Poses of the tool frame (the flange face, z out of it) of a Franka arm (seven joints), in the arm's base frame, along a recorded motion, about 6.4 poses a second.
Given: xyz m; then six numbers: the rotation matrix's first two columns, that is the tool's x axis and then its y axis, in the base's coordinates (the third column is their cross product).
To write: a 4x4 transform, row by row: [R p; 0 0 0 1], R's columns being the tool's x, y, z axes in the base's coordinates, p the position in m. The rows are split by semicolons. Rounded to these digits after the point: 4 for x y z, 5 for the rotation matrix.
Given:
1: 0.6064, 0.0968, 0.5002, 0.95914, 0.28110, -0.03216, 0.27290, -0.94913, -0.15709
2: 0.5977, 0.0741, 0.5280, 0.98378, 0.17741, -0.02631, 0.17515, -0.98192, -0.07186
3: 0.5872, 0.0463, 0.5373, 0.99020, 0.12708, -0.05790, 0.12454, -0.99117, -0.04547
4: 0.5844, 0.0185, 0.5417, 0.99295, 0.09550, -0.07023, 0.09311, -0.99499, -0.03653
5: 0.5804, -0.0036, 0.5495, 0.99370, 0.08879, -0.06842, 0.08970, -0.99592, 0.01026
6: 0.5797, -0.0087, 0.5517, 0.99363, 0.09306, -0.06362, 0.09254, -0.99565, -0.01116
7: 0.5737, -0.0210, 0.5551, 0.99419, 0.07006, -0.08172, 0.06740, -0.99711, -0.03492
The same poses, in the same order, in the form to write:
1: 0.95914, 0.27290, -0.07468, 0.6064; 0.28110, -0.94913, 0.14189, 0.0968; -0.03216, -0.15709, -0.98706, 0.5002; 0, 0, 0, 1
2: 0.98378, 0.17515, -0.03858, 0.5977; 0.17741, -0.98192, 0.06609, 0.0741; -0.02631, -0.07186, -0.99707, 0.5280; 0, 0, 0, 1
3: 0.99020, 0.12454, -0.06317, 0.5872; 0.12708, -0.99117, 0.03781, 0.0463; -0.05790, -0.04547, -0.99728, 0.5373; 0, 0, 0, 1
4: 0.99295, 0.09311, -0.07337, 0.5844; 0.09550, -0.99499, 0.02973, 0.0185; -0.07023, -0.03653, -0.99687, 0.5417; 0, 0, 0, 1
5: 0.99370, 0.08970, -0.06723, 0.5804; 0.08879, -0.99592, -0.01633, -0.0036; -0.06842, 0.01026, -0.99761, 0.5495; 0, 0, 0, 1
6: 0.99363, 0.09254, -0.06438, 0.5797; 0.09306, -0.99565, 0.00520, -0.0087; -0.06362, -0.01116, -0.99792, 0.5517; 0, 0, 0, 1
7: 0.99419, 0.06740, -0.08393, 0.5737; 0.07006, -0.99711, 0.02921, -0.0210; -0.08172, -0.03492, -0.99604, 0.5551; 0, 0, 0, 1
